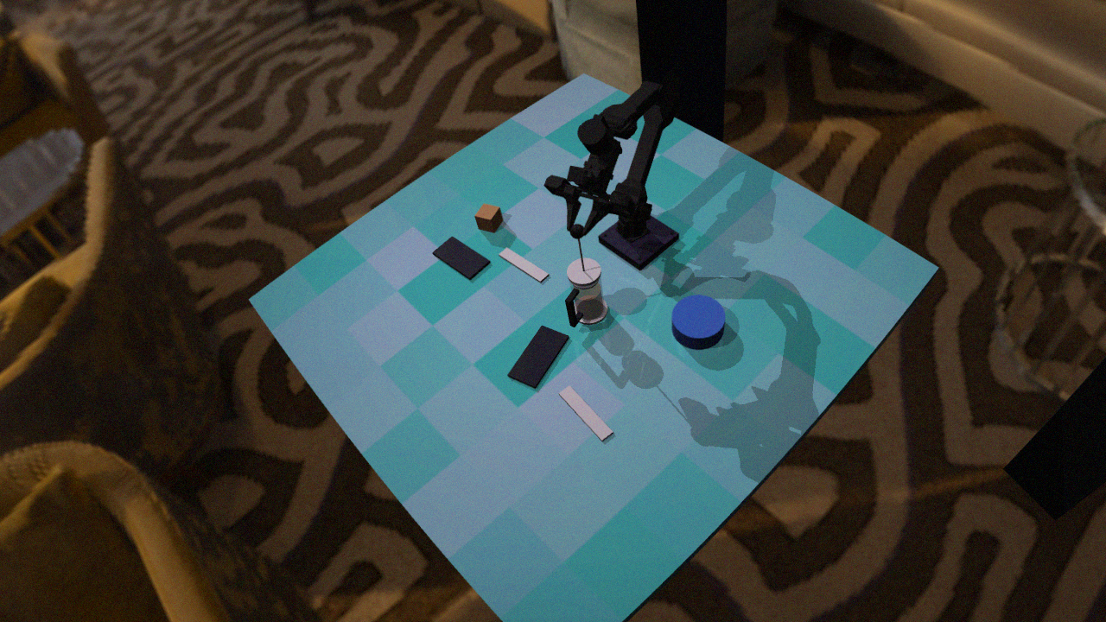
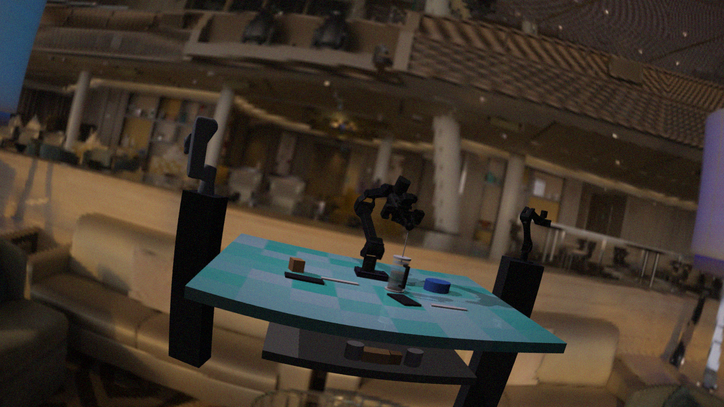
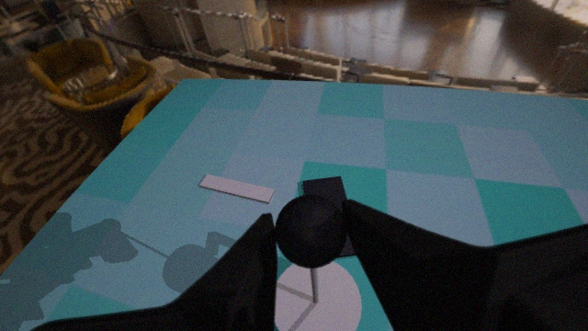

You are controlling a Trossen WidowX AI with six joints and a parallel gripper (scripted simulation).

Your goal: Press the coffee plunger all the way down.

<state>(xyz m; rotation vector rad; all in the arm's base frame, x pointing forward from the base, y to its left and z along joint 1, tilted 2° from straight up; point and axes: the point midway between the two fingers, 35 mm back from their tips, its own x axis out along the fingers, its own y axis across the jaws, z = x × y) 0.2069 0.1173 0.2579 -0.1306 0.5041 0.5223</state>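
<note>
The coffee press is 14 cm below my gripper tip and 1 cm ahead of it. From my gripper tip the other things lie so: blue disc (25 cm below, 19 cm to the left, 17 cm behind).
</note>
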